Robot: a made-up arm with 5 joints.
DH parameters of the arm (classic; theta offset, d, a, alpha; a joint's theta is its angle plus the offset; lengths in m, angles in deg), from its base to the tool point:
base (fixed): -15.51 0 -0.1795 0
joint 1: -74.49 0.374 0.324 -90
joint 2: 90 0.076 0.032 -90
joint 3: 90 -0.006 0.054 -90
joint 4: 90 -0.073 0.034 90
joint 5: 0 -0.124 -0.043 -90
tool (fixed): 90 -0.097 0 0
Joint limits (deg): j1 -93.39..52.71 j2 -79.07..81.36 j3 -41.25..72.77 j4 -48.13..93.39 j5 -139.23..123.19
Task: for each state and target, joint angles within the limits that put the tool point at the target. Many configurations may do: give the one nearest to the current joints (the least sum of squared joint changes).
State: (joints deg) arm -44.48 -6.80 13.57 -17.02 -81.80
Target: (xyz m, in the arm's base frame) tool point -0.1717 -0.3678 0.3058
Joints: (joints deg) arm -21.50 -22.04 8.51 -39.33 -82.77
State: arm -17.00 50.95 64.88 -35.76 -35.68
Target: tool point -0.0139 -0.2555 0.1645
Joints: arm 19.82 17.63 28.22 -48.13 -13.34
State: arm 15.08 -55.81 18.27 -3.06 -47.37
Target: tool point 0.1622 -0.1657 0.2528
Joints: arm 36.68 -47.64 6.67 -3.87 -64.11
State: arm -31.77 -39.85 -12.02 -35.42 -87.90
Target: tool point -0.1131 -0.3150 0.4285
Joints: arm -11.04 -61.63 -34.41 -41.30 -111.93
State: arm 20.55 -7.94 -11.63 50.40 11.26
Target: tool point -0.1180 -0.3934 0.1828
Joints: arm -11.46 -39.25 -1.00 36.85 21.09
